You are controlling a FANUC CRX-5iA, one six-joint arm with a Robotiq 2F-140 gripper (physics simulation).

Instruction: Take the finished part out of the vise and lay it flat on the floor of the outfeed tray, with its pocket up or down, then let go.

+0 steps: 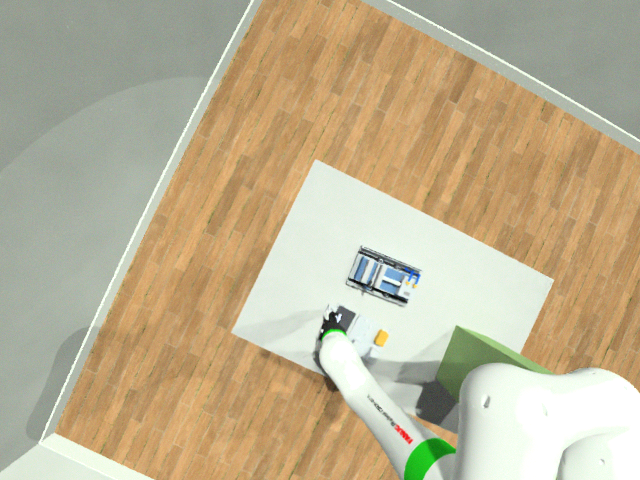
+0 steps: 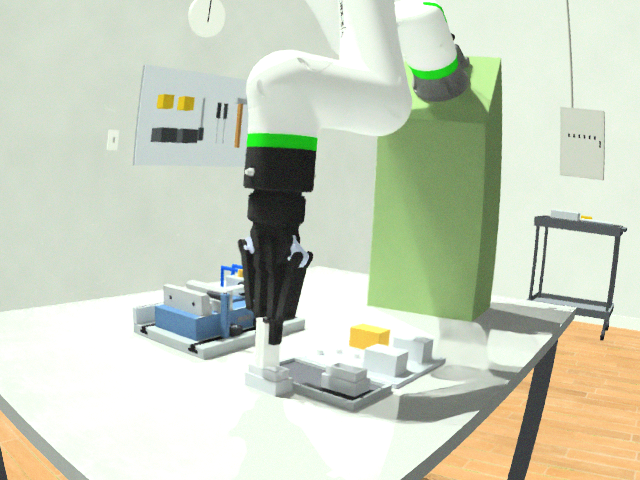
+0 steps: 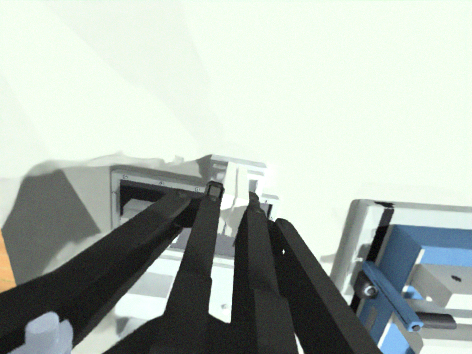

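A light grey part with a pocket stands on the table against the near-left edge of the outfeed tray, outside it. It looks roughly level, pocket up. My gripper is shut, pointing down; its white pads stand close together over the middle of this part, tips down at its pocket. No part shows between the pads; they hide much of the pocket. A second grey part lies in the tray. The blue vise stands farther back.
A light plate with grey blocks adjoins the tray's far side. A yellow block stands beyond it. A tall green box stands near the arm. Blue brackets rise behind the vise.
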